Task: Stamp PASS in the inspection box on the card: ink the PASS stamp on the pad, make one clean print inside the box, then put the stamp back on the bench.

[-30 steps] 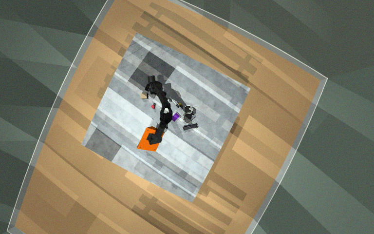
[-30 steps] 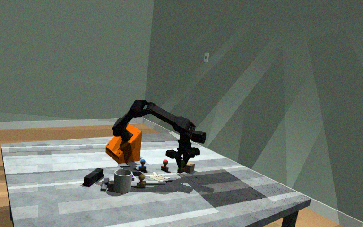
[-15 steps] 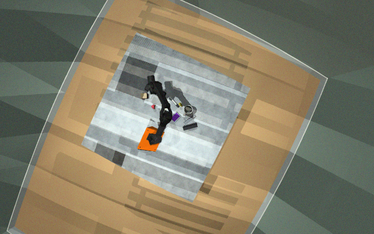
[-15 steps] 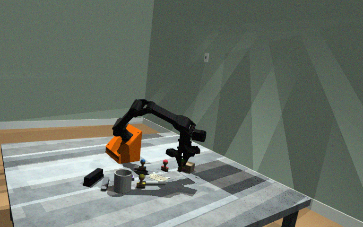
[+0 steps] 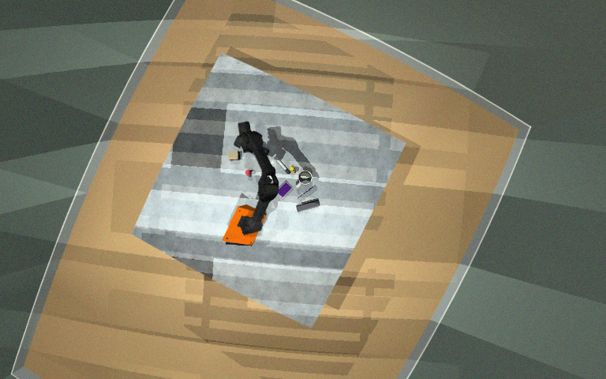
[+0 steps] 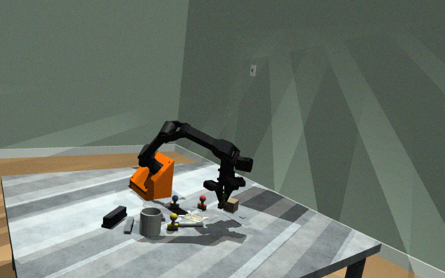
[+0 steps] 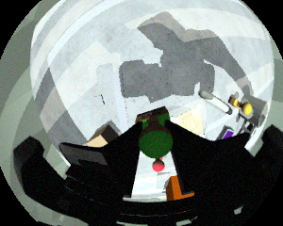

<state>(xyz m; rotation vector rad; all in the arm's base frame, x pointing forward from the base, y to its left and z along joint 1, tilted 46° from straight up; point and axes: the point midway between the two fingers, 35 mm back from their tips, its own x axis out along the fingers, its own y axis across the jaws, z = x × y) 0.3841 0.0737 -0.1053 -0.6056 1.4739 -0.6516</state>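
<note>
Right now my gripper tip is 130 mm past the dark purple ink pad, 240 mm to the left of it and 80 mm above it. The rest, counted from my gripper tip: green-knobbed stamp (right at my gripper tip); then cream card (70 mm behind, 100 mm to the right, 80 mm below); then red-knobbed stamp (130 mm behind, 10 mm to the right, 60 mm below).
</note>
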